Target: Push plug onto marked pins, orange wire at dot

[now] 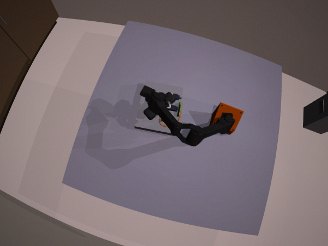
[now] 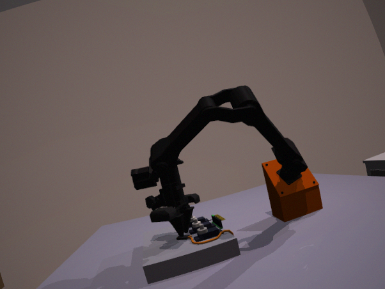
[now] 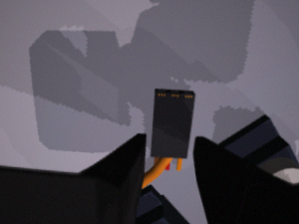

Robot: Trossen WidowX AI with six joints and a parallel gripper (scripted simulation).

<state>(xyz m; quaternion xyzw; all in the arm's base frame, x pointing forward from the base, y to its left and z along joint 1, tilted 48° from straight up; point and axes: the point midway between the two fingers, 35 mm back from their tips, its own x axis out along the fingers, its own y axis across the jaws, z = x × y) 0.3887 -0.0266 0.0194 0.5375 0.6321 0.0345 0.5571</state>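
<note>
The bright green band is 11 cm behind my gripper tip, 6 cm to the right of it and 1 cm above it. Round my gripper tip: grey printed holder (5 cm ahead, 4 cm below, 3 cm to the right); dark dot (11 cm behind, 7 cm to the right, 1 cm above).
</note>
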